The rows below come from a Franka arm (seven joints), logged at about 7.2 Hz.
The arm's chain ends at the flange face. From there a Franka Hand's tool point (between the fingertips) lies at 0.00 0.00 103.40 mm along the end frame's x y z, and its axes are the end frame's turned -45 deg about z.
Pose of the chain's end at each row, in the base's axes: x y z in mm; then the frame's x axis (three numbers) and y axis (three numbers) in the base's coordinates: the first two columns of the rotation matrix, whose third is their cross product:
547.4 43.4 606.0 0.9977 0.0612 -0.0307 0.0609 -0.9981 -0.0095
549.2 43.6 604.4 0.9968 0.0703 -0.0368 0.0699 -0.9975 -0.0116
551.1 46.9 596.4 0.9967 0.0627 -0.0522 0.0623 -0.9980 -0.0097
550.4 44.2 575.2 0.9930 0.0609 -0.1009 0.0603 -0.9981 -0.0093
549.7 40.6 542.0 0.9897 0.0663 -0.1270 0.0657 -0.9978 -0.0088
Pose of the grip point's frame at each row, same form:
544.2 44.2 502.6 0.6624 0.7490 -0.0150 0.7485 -0.6625 -0.0284
545.3 44.5 501.1 0.6554 0.7550 -0.0178 0.7543 -0.6556 -0.0342
545.7 47.6 493.1 0.6607 0.7500 -0.0301 0.7488 -0.6614 -0.0438
539.9 44.5 472.3 0.6595 0.7488 -0.0648 0.7448 -0.6627 -0.0779
536.5 40.6 439.4 0.6534 0.7524 -0.0836 0.7463 -0.6587 -0.0960

